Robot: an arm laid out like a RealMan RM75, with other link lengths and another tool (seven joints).
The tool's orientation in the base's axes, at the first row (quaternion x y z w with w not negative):
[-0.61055, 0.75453, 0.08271, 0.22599]
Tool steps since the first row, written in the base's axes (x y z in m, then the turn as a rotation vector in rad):
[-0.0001, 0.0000, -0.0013, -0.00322, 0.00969, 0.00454]
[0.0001, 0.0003, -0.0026, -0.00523, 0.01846, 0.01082]
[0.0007, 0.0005, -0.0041, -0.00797, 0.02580, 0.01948]
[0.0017, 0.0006, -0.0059, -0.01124, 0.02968, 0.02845]
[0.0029, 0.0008, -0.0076, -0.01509, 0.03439, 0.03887]
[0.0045, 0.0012, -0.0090, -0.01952, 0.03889, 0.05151]
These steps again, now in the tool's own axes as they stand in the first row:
[0.0006, 0.0003, 0.0011, -0.01008, 0.00473, -0.00090]
[0.0009, 0.0004, 0.0024, -0.02030, 0.00782, -0.00342]
[0.0013, 0.0001, 0.0040, -0.03020, 0.01091, -0.00880]
[0.0018, -0.0006, 0.0059, -0.03710, 0.01362, -0.01596]
[0.0022, -0.0014, 0.0077, -0.04528, 0.01687, -0.02421]
[0.0022, -0.0027, 0.0095, -0.05417, 0.02029, -0.03464]

